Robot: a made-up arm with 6 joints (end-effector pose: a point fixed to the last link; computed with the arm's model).
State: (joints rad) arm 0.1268 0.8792 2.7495 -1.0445 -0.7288 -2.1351
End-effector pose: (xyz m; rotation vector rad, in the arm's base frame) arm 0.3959 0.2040 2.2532 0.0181 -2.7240 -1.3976
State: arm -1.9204 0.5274 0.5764 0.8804 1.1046 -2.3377
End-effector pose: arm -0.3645 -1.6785 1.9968 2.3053 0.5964 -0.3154
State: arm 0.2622 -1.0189 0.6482 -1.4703 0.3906 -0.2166
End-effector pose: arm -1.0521 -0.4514 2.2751 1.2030 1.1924 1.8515
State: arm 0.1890 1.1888 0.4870 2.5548 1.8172 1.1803
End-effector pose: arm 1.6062 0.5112 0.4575 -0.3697 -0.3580 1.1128
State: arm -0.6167 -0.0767 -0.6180 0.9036 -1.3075 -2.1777
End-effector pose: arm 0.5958 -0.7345 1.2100 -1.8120 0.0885 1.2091
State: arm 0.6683 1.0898 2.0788 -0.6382 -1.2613 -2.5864
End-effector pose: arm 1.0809 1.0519 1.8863 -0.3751 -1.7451 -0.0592
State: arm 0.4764 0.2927 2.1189 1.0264 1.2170 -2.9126
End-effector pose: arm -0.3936 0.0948 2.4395 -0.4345 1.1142 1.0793
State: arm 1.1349 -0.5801 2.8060 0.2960 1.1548 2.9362
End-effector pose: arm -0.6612 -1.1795 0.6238 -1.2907 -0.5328 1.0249
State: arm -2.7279 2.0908 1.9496 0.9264 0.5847 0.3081
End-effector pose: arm -1.9833 -1.0599 0.3376 -0.2985 0.4001 2.4491
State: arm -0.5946 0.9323 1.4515 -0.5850 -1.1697 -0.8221
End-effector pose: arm 1.5482 -0.9415 1.7039 -1.9433 -2.0718 0.6824
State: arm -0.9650 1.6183 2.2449 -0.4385 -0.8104 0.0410
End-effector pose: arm 1.1711 -1.6560 1.2375 1.9589 1.0880 -1.5220
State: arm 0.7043 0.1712 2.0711 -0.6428 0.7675 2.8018
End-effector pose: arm -0.3214 -0.4733 2.5056 2.3398 -0.7989 -1.4414
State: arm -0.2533 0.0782 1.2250 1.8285 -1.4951 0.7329
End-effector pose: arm 0.1379 -0.3274 2.6199 -0.5130 0.3636 2.6583
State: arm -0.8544 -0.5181 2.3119 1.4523 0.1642 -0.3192
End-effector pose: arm -1.0409 1.2765 1.5156 0.7890 -2.4696 -0.1878
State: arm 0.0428 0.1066 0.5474 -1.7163 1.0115 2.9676
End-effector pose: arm 1.0900 -0.2596 2.2620 0.8181 0.1041 -2.3909
